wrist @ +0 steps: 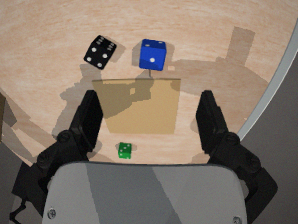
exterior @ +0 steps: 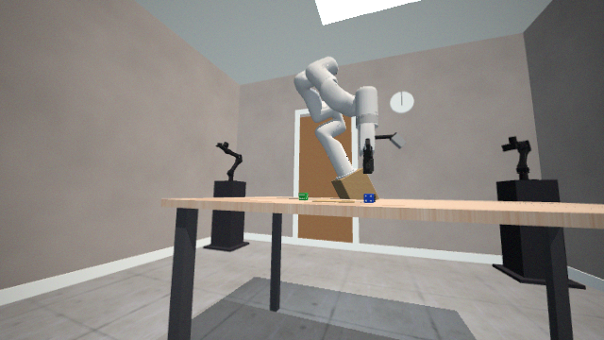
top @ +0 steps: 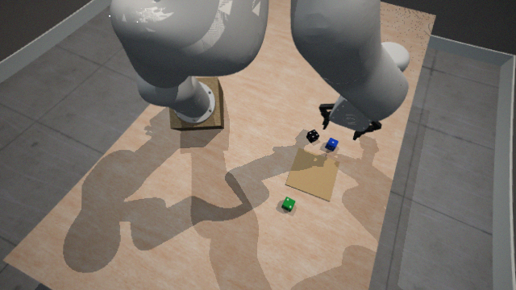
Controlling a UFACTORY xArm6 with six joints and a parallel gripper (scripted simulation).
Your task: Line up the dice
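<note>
My hand is 100 mm above the blue die. Also, from my hand: tan mat: 120 mm to the right, 110 mm below, 20 mm behind; green die: 250 mm to the right, 100 mm below, 60 mm behind; black die: 100 mm below, 70 mm behind.
</note>
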